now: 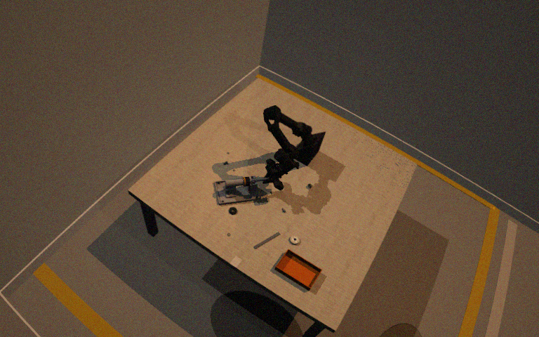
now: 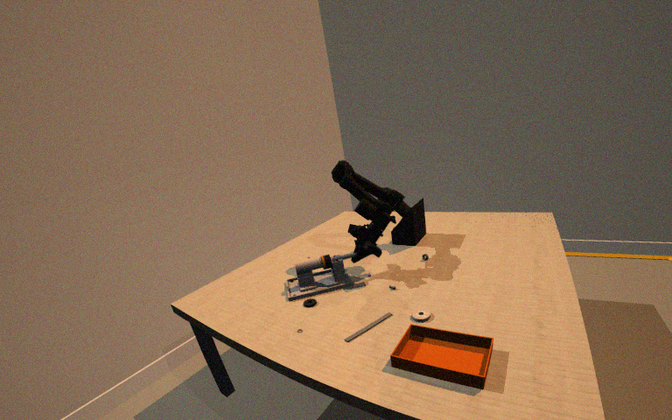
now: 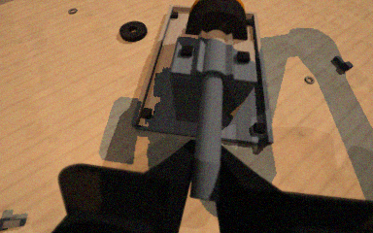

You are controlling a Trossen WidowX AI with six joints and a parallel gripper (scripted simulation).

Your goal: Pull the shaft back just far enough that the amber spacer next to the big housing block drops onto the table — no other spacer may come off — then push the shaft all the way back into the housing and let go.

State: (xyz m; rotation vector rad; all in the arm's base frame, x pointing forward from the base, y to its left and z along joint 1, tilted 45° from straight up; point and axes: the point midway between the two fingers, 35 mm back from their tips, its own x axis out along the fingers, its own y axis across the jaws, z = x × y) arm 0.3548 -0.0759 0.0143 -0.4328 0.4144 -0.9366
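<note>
Now: the grey shaft 3 cm ahead of my gripper tip, 3 cm to the right of it and 2 cm above it. Also, from my gripper tip: dark spacer (6 cm ahead, 6 cm to the right, 2 cm above); then grey bar (26 cm ahead, 20 cm to the left, 5 cm below); then amber spacer (8 cm ahead, 7 cm to the right, 2 cm above).
</note>
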